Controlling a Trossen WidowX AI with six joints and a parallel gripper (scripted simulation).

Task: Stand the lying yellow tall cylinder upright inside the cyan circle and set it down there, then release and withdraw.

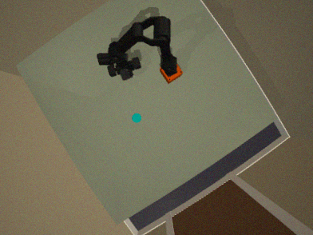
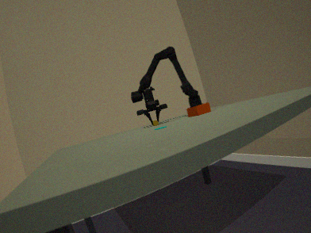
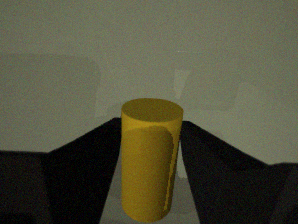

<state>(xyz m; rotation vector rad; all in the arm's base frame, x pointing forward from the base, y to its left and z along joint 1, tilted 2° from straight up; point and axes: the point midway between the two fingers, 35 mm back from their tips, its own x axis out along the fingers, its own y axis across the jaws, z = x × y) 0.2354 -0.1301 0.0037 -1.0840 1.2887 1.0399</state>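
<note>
Right now my gripper tip is 290 mm to the right of the cyan circle, 90 mm short of it and 20 mm above it. From my gripper tip the other things lie so: yellow tall cylinder (20 mm to the right).
</note>
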